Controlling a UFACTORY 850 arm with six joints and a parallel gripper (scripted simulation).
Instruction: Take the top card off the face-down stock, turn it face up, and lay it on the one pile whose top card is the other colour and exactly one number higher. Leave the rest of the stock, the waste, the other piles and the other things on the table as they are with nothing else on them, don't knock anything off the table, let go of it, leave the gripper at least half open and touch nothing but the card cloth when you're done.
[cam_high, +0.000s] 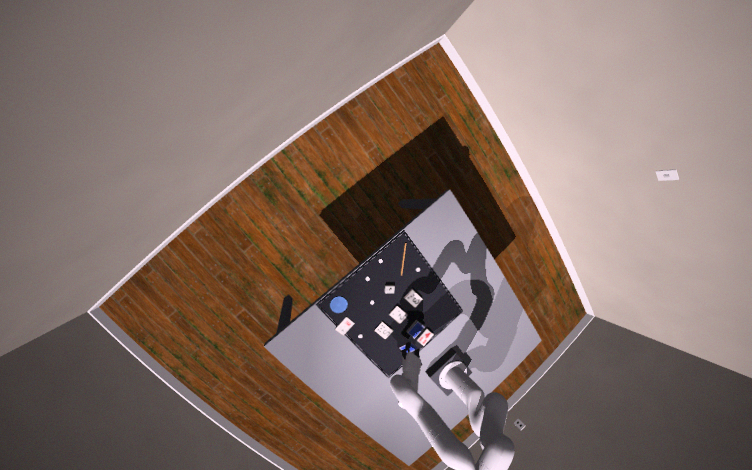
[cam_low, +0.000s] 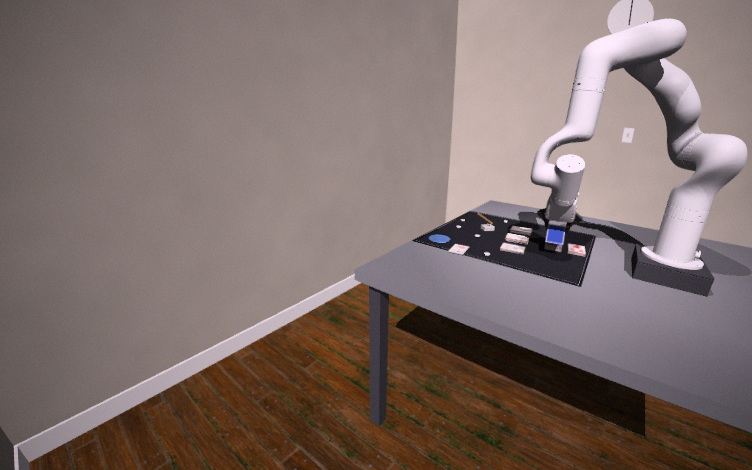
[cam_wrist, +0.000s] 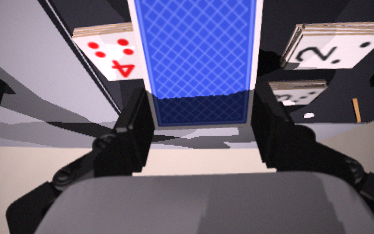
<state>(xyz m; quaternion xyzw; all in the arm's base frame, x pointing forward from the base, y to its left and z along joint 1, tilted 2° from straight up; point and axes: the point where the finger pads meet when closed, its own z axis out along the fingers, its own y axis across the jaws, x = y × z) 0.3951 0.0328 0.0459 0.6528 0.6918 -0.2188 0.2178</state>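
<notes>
Now: hand 10 mm to the right of the red 4 card and 30 mm above it. From my hand the other things lie so: red 4: 90 mm behind, 80 mm to the right, 100 mm below; black 5: 140 mm ahead, 40 mm to the left, 100 mm below; black 2: 150 mm ahead, 80 mm to the right, 100 mm below.
</notes>
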